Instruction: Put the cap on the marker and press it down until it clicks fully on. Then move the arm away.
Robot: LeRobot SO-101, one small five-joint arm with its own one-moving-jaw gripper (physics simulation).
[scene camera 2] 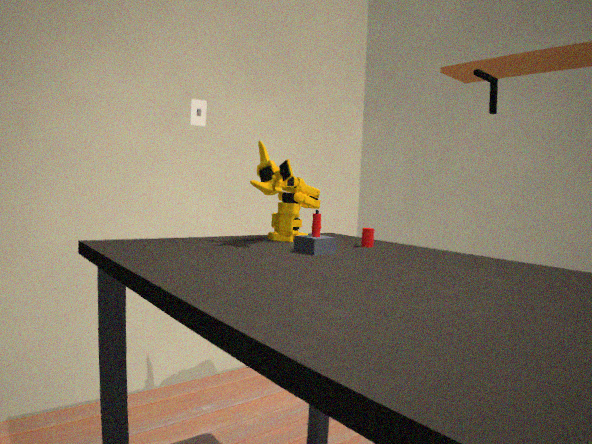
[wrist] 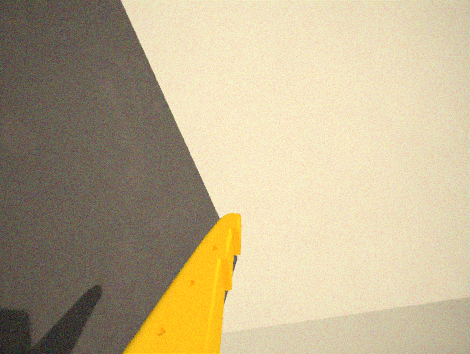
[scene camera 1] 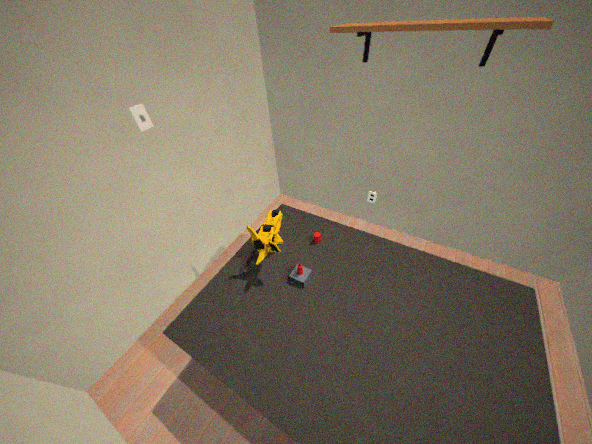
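Pixels of known places: hand, its tool point: (scene camera 2: 251, 180) (wrist: 240, 228) (scene camera 1: 256, 263); arm's base, origin of its link: (scene camera 2: 293, 240).
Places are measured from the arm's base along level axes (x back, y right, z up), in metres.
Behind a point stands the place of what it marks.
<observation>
The red marker (scene camera 1: 300, 270) {y 0.100, x -0.197, z 0.067 m} (scene camera 2: 316, 225) {y 0.099, x -0.198, z 0.061 m} stands upright in a grey block (scene camera 1: 294, 278) {y 0.125, x -0.182, z 0.034 m} (scene camera 2: 314, 246) {y 0.125, x -0.224, z 0.019 m}, its dark tip showing at the top in the second scene view. The red cap (scene camera 1: 317, 238) {y -0.101, x -0.171, z 0.036 m} (scene camera 2: 368, 237) {y -0.104, x -0.175, z 0.026 m} stands upright on the table, apart from the block and from the marker. My gripper (scene camera 1: 253, 245) (scene camera 2: 255, 163) is wide open and empty, raised high above the table on the left side of the arm, away from both marker and cap. In the wrist view one notched jaw shows; the moving jaw is out of the picture. Marker and cap do not show there.
The dark table (scene camera 1: 400, 320) {y 0.079, x -0.579, z 0.000 m} (scene camera 2: 380, 300) {y 0.302, x -0.553, z 0.000 m} carries the yellow arm base, which is close to the block and cap. A wall stands beyond the table edge near the arm. A wooden shelf (scene camera 1: 440, 24) (scene camera 2: 520, 62) hangs high on the other wall.
</observation>
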